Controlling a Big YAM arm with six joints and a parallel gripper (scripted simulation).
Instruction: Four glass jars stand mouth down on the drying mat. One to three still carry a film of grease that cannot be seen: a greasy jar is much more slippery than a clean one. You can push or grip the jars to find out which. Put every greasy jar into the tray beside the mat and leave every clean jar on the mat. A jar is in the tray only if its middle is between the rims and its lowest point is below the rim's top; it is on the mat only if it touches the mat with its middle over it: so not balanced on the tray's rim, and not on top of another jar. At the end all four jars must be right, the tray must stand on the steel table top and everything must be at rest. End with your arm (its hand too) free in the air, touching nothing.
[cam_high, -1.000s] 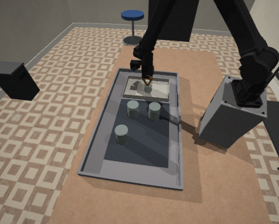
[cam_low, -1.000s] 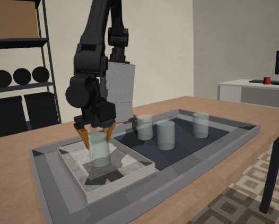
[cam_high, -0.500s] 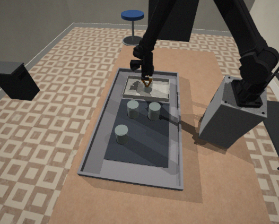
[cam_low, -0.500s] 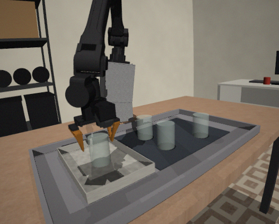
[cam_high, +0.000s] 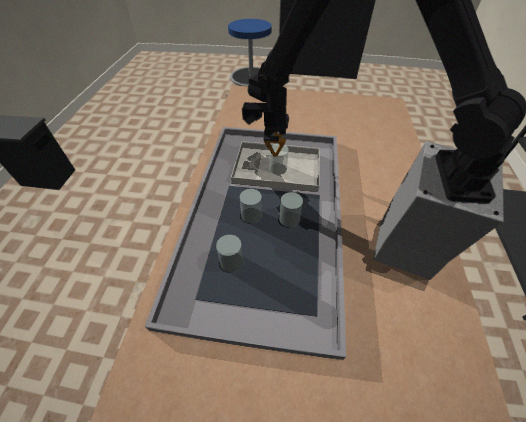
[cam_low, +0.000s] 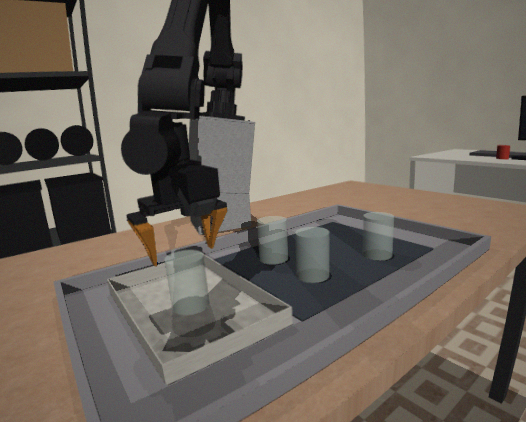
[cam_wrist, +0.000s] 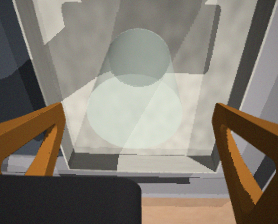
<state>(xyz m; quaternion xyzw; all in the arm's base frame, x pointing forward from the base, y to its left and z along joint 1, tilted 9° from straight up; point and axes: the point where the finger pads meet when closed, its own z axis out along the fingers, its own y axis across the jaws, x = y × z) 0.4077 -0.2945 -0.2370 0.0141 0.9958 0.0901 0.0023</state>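
Right now the pale tray is 100 mm below my hand and 10 mm behind it. Also, from my hand: dark drying mat (320 mm to the left, 100 mm below); rimmed steel table top (210 mm to the left, 110 mm below, 10 mm ahead).
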